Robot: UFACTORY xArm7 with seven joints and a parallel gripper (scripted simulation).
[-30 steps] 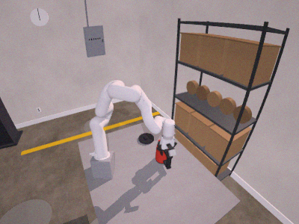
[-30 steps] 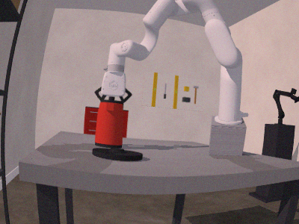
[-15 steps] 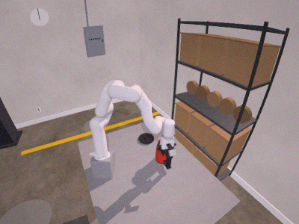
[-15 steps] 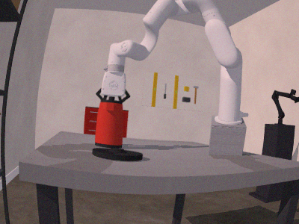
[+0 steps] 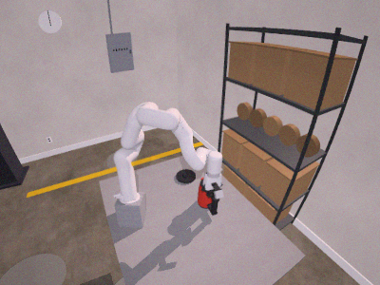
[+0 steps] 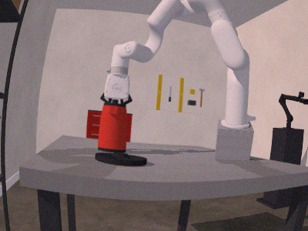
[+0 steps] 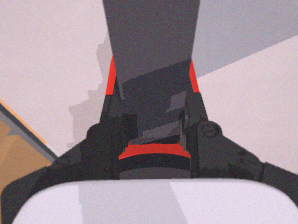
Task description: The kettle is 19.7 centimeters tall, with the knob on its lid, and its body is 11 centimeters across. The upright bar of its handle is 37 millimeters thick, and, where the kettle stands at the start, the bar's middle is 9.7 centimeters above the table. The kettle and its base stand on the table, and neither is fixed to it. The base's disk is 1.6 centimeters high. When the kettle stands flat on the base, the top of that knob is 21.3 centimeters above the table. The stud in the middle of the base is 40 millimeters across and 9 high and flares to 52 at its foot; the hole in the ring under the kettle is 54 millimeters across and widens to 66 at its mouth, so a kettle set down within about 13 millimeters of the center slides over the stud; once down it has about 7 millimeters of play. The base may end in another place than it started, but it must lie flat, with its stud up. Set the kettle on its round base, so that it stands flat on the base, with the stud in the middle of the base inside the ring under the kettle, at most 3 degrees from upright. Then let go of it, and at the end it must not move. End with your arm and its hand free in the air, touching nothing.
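Right now my hand is 3 cm to the right of the red kettle and 6 cm above it. Also, from my hand: black round base: 2 cm behind, 36 cm to the left, 14 cm below.
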